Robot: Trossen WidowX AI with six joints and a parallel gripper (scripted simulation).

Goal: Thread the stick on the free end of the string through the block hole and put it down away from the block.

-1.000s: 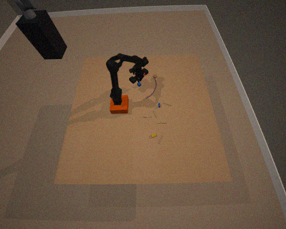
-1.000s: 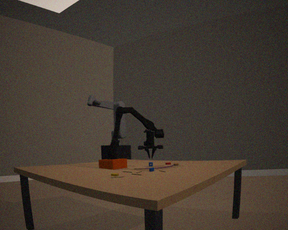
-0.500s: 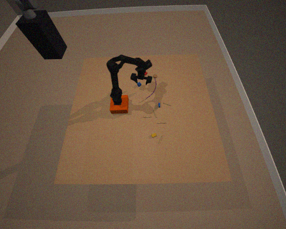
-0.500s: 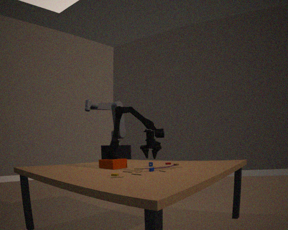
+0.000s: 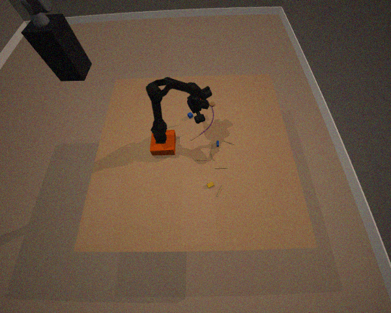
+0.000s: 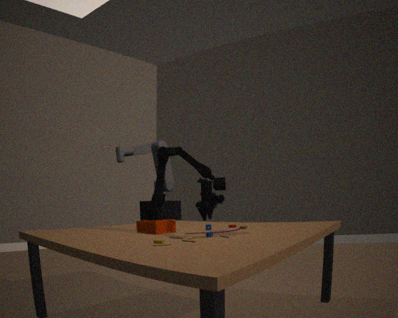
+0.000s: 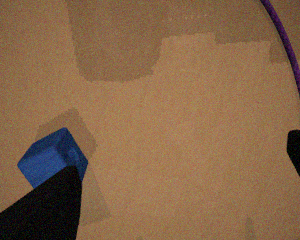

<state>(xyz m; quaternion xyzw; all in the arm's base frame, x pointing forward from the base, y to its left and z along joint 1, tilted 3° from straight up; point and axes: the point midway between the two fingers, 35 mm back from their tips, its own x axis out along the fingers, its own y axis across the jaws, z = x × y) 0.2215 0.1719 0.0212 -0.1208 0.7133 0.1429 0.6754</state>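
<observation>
Right now the thin wooden stick is 11 cm to the right of my gripper tip, 6 cm below it and 1 cm ahead of it. From my gripper tip the other things lie so: yellow piece: 45 cm to the right, 10 cm ahead, 6 cm below; then round wooden button: 18 cm to the left, 11 cm ahead, 6 cm below; then red piece: 21 cm to the left, 6 cm below, 1 cm ahead.
</observation>
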